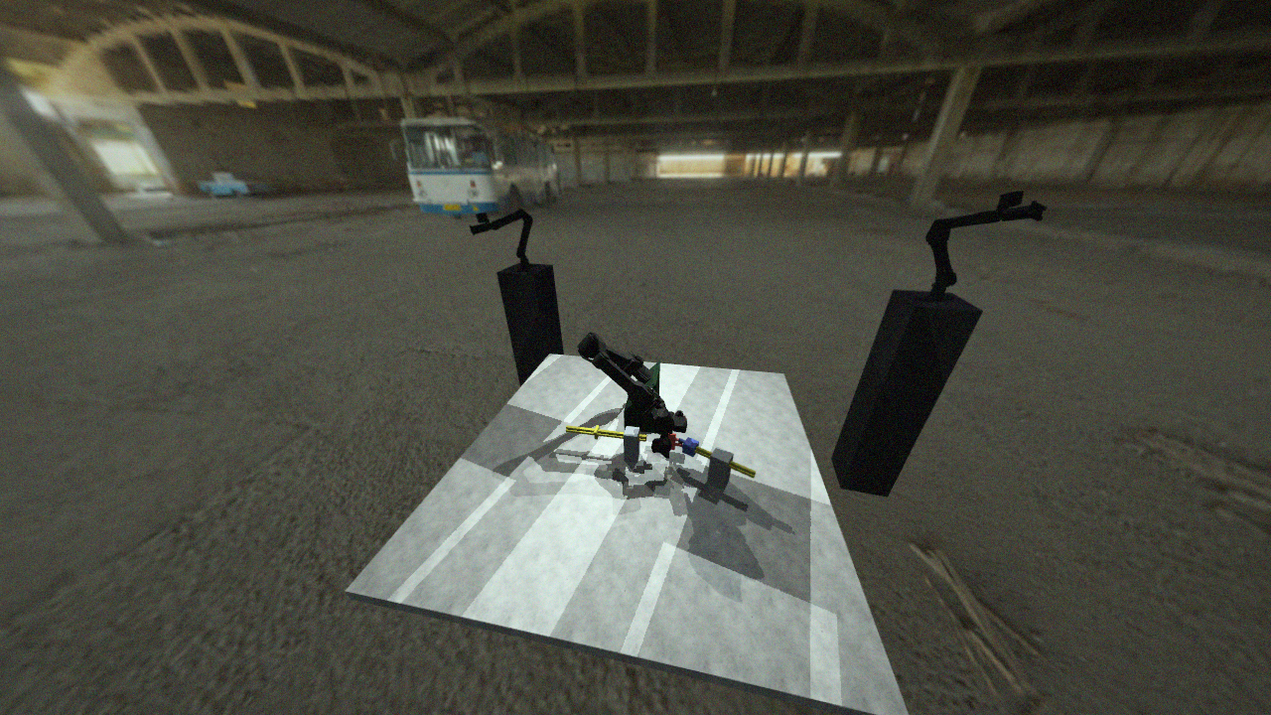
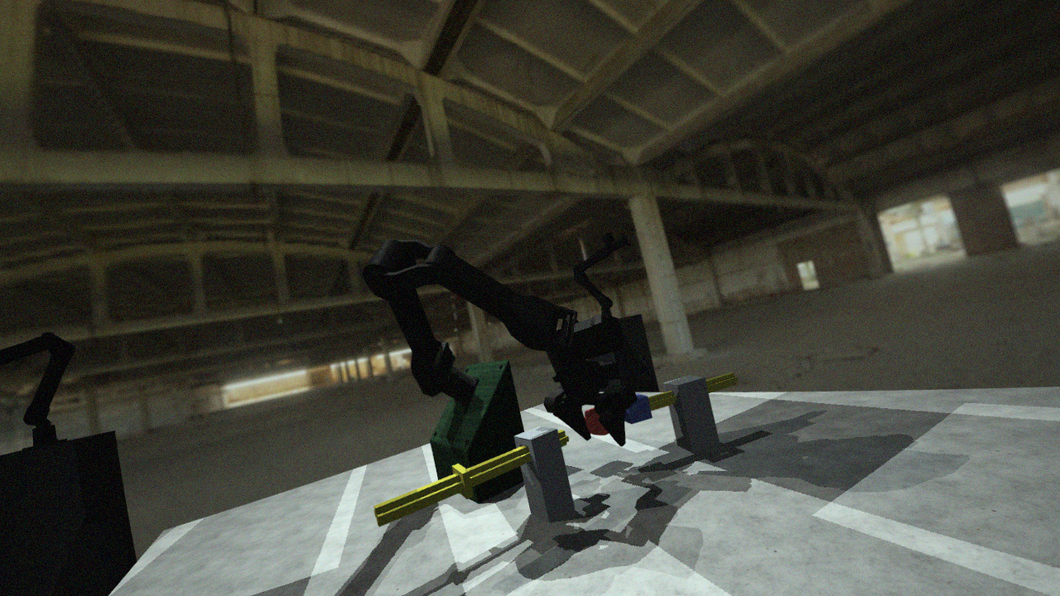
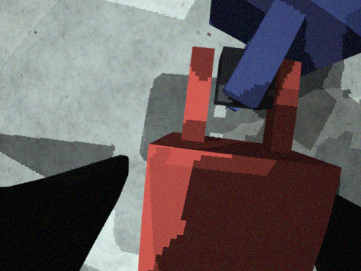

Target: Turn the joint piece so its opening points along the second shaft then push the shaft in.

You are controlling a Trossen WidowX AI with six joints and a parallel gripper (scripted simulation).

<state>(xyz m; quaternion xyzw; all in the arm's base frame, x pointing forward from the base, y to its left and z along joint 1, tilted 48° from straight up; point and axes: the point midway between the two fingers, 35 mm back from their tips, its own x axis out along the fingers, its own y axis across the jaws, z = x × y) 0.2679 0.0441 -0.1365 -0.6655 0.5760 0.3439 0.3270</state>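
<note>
Right now my gripper tip is 10 mm to the right of the red joint piece and 40 mm below it.
</note>
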